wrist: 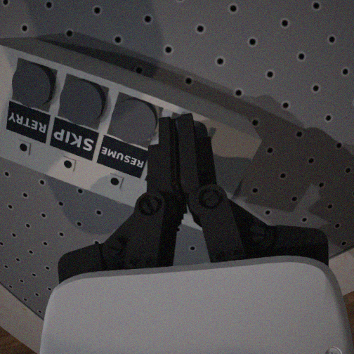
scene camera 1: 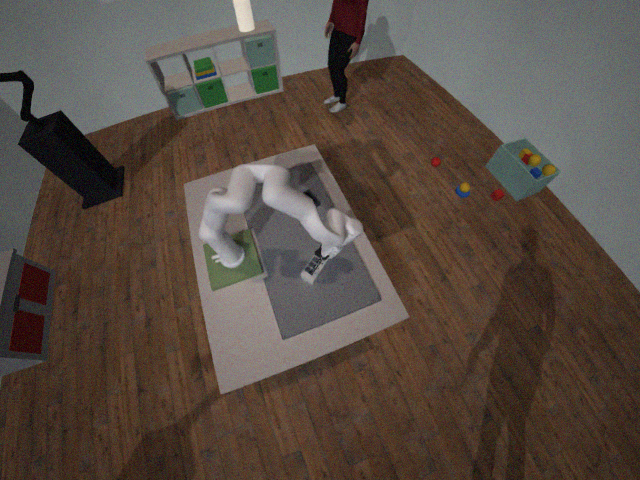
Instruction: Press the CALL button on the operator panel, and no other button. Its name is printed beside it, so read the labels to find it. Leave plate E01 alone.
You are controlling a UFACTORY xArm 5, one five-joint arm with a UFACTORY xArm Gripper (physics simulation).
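Places are measured from the arm's base along level axes (x back, y right, z up), in centimetres.
Where they show: gripper, fingertip midpoint: (scene camera 1: 317,254); arm's base, origin of the base link: (scene camera 1: 232,256).
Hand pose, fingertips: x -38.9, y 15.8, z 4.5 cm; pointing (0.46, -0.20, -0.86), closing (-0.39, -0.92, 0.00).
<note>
Each offset is from my fingertips to the top centre of the thing. Level surfaces: height alone.
The operator panel {dx +1.9, dy +4.2, dz -0.3 cm} (scene camera 1: 308,279) (wrist: 75,169) is a pale sloped box on the grey perforated plate. In the wrist view three dark round buttons show with upside-down labels: RETRY (wrist: 27,122), SKIP (wrist: 74,139) and RESUME (wrist: 121,156). My gripper (wrist: 180,133) (scene camera 1: 321,254) is shut and empty. Its black fingertips are over the panel just right of the RESUME button (wrist: 132,120), in front of another dark button (wrist: 200,130) that is mostly hidden. No label reading CALL shows; the label of that button is hidden by the fingers. Plate E01 cannot be made out.
The grey perforated plate {dz -5.9 cm} (scene camera 1: 330,310) lies on a pale table top {dz -7.2 cm} (scene camera 1: 242,356); the arm's base stands on a green mat (scene camera 1: 222,281). A small black object {dx -3.8, dy -33.8, dz -3.3 cm} (scene camera 1: 311,197) lies behind the arm. A person (scene camera 1: 341,51) stands beyond the table, near a shelf unit (scene camera 1: 280,62).
</note>
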